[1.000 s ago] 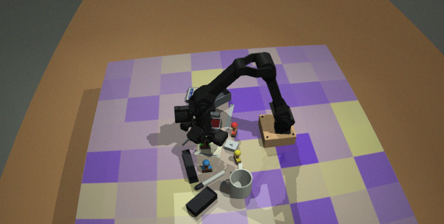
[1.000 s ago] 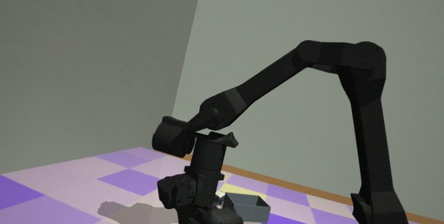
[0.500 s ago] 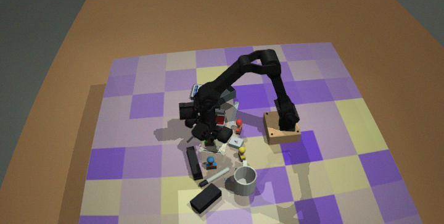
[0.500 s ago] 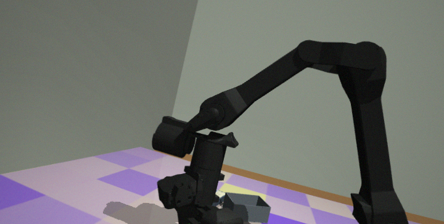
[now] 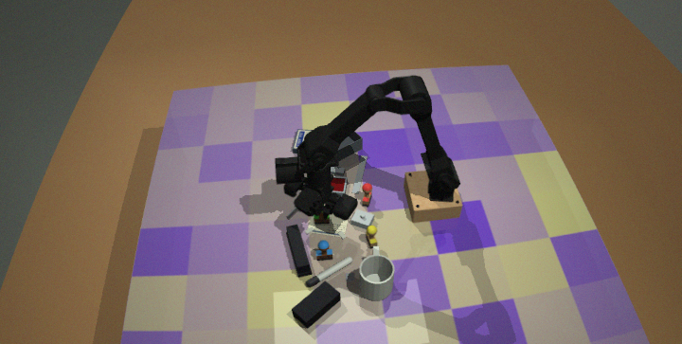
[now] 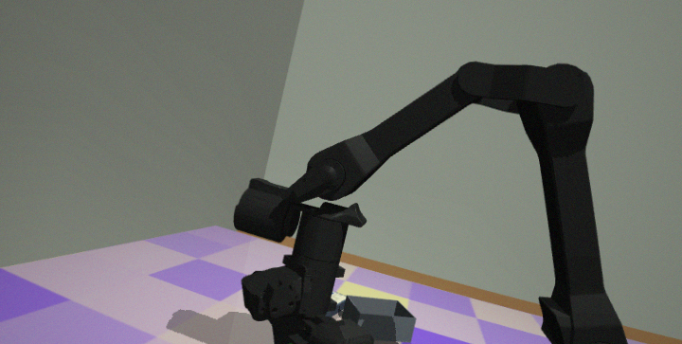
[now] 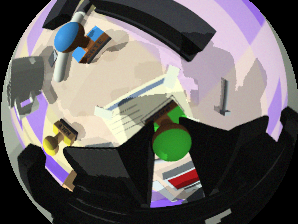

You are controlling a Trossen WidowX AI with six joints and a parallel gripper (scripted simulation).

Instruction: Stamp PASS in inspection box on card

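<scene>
Now: gripper tip right at the green-knobbed stamp. Also, from my gripper tip: blue-knobbed stamp 2 cm behind, 11 cm to the left; then small grey block 11 cm behind, 1 cm to the right, 1 cm below; then white card 2 cm behind, 1 cm to the left, 3 cm below.
</scene>
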